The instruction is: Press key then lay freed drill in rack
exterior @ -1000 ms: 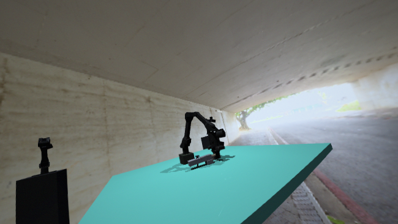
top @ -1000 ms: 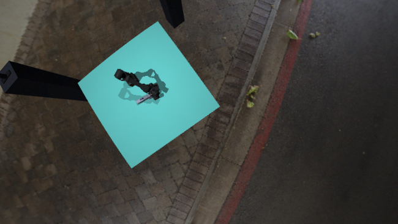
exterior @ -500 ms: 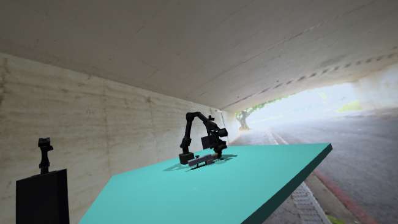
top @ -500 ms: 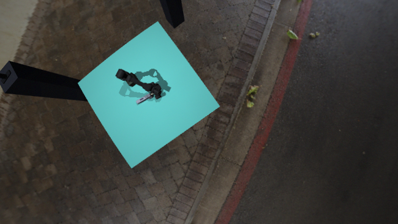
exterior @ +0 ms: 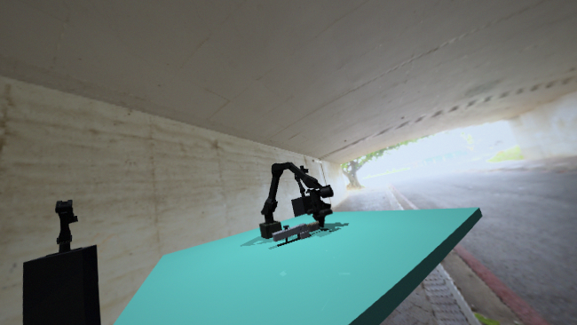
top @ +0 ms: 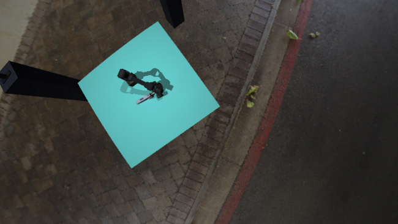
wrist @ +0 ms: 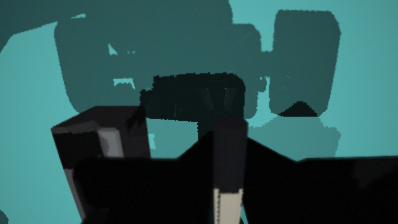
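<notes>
The drill is 1 cm behind my gripper tip, 4 cm to the right of it and 3 cm above it. From my gripper tip the other things lie so: small block 8 cm behind; long grey fixture 4 cm behind, 18 cm to the right, 2 cm above.
</notes>
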